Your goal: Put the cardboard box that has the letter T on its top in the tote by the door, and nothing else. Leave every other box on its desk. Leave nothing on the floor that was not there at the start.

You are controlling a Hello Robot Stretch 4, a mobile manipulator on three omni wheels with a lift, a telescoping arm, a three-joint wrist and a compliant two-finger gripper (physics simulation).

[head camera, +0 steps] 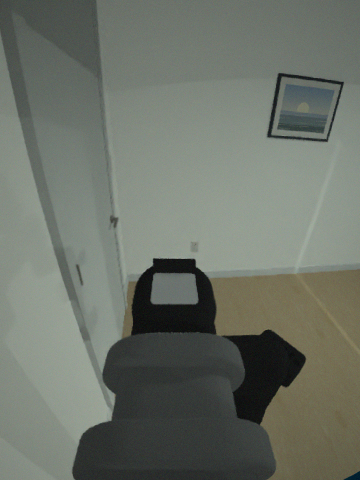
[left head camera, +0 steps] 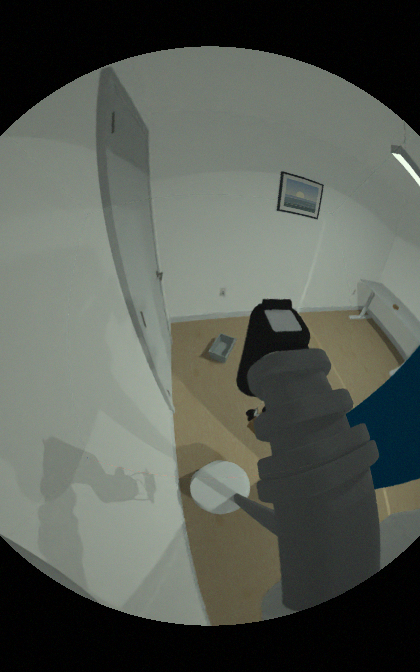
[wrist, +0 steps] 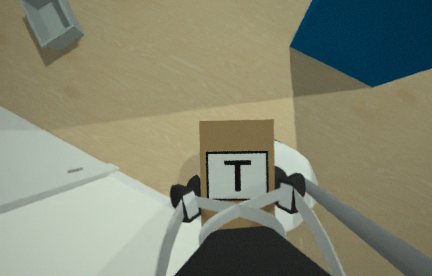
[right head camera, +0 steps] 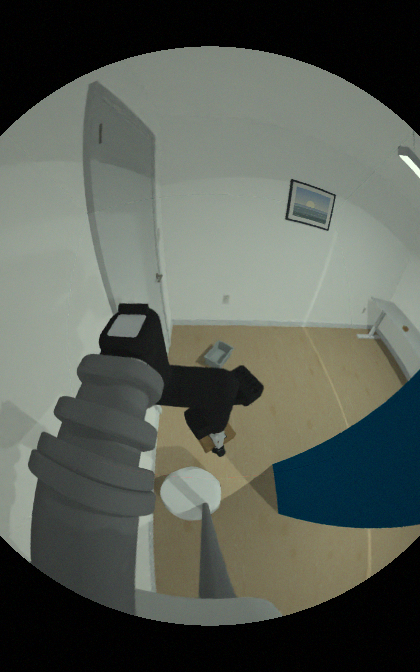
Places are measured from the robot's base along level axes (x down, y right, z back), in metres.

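Pixels of known places: gripper, fingertip midpoint: [wrist: 236, 186].
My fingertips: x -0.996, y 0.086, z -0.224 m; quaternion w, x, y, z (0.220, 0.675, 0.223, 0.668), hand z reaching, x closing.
Note:
Behind a point stands the place of what it marks.
The brown cardboard box [wrist: 237, 136] @(x -1.040, y 0.129, z -0.249 m) [right head camera: 230, 433] has a white label with a black T on its top. My gripper [wrist: 236, 186] @(x -0.996, y 0.086, z -0.224 m) [right head camera: 218, 443] is shut on it, with one dark fingertip against each side, and holds it above the floor. In the left head camera view the arm hides most of the box. The grey tote [head camera: 0, 0] does not show in the head camera view. The open grey tote [left head camera: 215, 356] [right head camera: 218, 355] [wrist: 64, 39] @(x -0.028, y 0.099, z -1.239 m) stands on the floor near the door, apart from the box.
The closed door [left head camera: 131, 215] [right head camera: 125, 220] and a white wall are on the left. A blue shelf unit [left head camera: 395, 435] [right head camera: 340, 480] [wrist: 365, 40] @(x -0.327, y 0.653, z -0.015 m) stands close on the right. A white desk [left head camera: 395, 310] [right head camera: 400, 325] is at the far right. My round white base part [left head camera: 220, 487] [right head camera: 191, 494] is near the left wall.

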